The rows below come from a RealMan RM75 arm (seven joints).
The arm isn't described. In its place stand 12 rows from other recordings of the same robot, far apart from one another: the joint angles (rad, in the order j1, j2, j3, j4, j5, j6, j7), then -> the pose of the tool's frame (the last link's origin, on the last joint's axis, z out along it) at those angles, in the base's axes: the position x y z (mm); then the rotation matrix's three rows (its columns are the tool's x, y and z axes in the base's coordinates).
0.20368 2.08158 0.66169 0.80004 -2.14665 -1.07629 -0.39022 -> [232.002 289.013 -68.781], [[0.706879 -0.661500 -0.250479], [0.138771 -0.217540 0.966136], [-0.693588 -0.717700 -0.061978]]
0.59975 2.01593 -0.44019 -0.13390 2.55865 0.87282 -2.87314 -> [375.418 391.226 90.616], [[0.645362 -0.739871 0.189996], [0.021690 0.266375 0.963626], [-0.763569 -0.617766 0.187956]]
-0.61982 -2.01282 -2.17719 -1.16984 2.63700 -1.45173 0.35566 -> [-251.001 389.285 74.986], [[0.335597 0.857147 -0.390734], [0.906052 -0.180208 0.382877], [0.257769 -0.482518 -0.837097]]
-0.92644 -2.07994 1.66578 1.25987 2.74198 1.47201 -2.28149 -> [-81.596 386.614 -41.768], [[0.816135 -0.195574 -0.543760], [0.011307 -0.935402 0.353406], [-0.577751 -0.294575 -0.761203]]
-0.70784 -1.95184 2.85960 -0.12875 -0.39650 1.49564 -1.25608 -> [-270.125 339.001 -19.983], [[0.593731 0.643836 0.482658], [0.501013 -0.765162 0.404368], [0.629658 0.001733 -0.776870]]
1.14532 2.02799 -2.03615 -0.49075 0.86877 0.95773 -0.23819 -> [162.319 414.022 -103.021], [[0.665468 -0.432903 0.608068], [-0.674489 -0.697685 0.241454], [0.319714 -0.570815 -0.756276]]
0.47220 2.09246 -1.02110 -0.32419 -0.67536 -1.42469 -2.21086 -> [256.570 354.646 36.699], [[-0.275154 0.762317 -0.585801], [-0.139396 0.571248 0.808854], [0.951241 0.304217 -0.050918]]
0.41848 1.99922 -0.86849 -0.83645 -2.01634 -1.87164 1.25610 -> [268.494 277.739 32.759], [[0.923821 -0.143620 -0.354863], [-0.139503 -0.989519 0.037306], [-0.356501 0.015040 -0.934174]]
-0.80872 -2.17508 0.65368 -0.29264 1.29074 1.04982 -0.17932 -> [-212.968 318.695 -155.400], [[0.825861 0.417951 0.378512], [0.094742 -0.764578 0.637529], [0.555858 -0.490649 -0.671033]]
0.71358 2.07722 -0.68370 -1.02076 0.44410 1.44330 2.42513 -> [259.057 393.503 57.454], [[-0.464423 0.840096 0.280267], [0.857598 0.347648 0.379034], [0.220991 0.416389 -0.881920]]
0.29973 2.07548 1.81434 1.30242 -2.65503 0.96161 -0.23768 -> [289.892 361.786 37.314], [[0.443988 -0.775269 0.449258], [-0.792397 -0.105649 0.600787], [-0.418308 -0.622733 -0.661228]]
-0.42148 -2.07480 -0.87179 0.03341 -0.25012 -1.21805 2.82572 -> [-345.045 280.783 -57.036], [[0.839245 0.498140 0.218000], [0.120573 -0.561422 0.818698], [0.530216 -0.660804 -0.531233]]
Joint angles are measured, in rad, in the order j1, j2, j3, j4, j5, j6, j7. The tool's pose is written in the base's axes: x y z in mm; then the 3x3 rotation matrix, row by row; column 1 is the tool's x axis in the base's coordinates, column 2 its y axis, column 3 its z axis. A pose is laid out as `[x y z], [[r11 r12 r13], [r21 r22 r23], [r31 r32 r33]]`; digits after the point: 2 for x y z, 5 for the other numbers.
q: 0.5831, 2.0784, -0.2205, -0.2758, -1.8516, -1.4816, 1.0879
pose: [270.97 345.70 -0.63], [[0.48210 -0.68338 -0.54825], [-0.19401 -0.69351 0.69383], [-0.85436 -0.22813 -0.46692]]
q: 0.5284, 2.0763, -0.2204, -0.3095, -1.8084, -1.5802, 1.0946
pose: [279.07 328.96 15.22], [[0.44475 -0.67631 -0.58720], [-0.14517 -0.70137 0.69786], [-0.88381 -0.22512 -0.41012]]
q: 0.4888, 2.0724, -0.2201, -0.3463, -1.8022, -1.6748, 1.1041
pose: [283.05 313.35 27.35], [[0.43417 -0.64693 -0.62688], [-0.11234 -0.72935 0.67486], [-0.89380 -0.22258 -0.38934]]
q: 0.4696, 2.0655, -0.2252, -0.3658, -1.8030, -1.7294, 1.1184
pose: [284.58 304.79 34.43], [[0.43018 -0.62602 -0.65042], [-0.10422 -0.75012 0.65304], [-0.89671 -0.21313 -0.38793]]
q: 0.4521, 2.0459, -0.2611, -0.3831, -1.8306, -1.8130, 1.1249
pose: [283.51 292.05 39.53], [[0.45617 -0.56147 -0.69041], [-0.11428 -0.80637 0.58027], [-0.88253 -0.18580 -0.43200]]
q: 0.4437, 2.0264, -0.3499, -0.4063, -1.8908, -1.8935, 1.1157
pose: [279.65 277.43 35.56], [[0.52999 -0.45336 -0.71664], [-0.15438 -0.88256 0.44414], [-0.83383 -0.12475 -0.53773]]
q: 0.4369, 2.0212, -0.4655, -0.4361, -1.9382, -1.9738, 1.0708
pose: [273.63 260.47 27.25], [[0.60879 -0.31451 -0.72832], [-0.15933 -0.94783 0.27611], [-0.77717 -0.05205 -0.62714]]
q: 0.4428, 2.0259, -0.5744, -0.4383, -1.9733, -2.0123, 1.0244
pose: [267.19 248.12 13.60], [[0.66152 -0.20532 -0.72127], [-0.16296 -0.97816 0.12899], [-0.73201 0.03221 -0.68053]]
